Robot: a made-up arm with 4 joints.
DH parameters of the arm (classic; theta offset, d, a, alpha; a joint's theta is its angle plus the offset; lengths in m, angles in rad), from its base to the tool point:
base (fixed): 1.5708 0.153 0 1.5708
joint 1: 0 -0.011 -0.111 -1.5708
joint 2: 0 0.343 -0.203 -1.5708
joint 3: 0.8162 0 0.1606 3.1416
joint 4: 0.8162 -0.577 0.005 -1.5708
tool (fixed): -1.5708 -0.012 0 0
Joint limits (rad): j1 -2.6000..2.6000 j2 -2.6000..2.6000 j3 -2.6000..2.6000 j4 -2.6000..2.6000
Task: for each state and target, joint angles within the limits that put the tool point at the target. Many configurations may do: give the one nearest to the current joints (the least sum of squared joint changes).
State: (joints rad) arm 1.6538 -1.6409 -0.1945 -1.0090
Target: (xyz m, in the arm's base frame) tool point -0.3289 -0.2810 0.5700
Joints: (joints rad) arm 1.4261 -1.0571 -0.8647 -1.0146
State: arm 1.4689 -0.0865 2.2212 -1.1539
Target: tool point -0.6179 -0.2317 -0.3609
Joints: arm 1.8756 -0.0889 2.4456 -1.0985
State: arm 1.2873 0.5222 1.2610 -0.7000
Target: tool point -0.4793 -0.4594 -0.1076
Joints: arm 0.8549 0.3721 0.6140 -0.6474
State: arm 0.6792 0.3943 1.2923 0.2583
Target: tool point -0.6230 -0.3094 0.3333
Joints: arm 0.0255 -0.1471 1.2155 0.2619
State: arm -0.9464 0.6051 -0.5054 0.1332
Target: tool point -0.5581 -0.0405 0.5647
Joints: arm -0.7079 0.2623 -0.5006 0.1338
